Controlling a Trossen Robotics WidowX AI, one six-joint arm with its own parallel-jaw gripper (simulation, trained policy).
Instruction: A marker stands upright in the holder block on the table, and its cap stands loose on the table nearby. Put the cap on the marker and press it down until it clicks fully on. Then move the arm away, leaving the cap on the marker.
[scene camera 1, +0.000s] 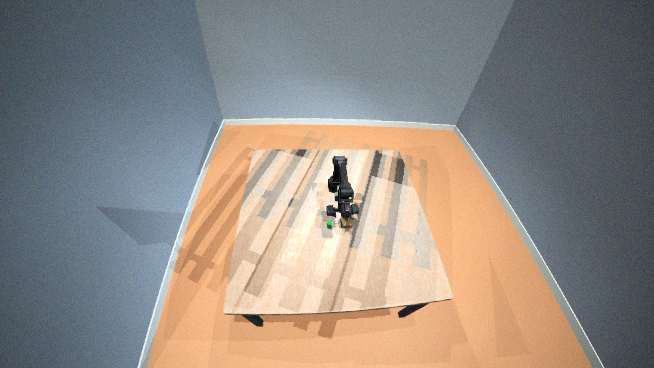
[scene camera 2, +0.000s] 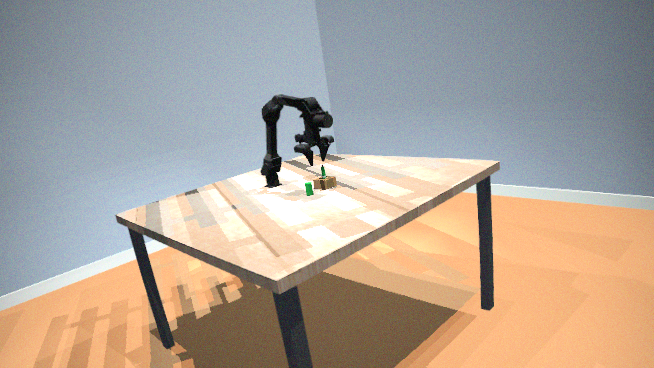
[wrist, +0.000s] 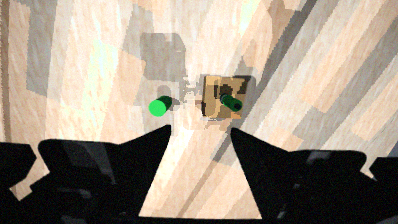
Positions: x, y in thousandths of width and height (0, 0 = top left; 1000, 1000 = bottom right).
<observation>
In view: my gripper (scene camera 2: 485, 444).
My gripper also shows in the wrist view (wrist: 506, 583).
</observation>
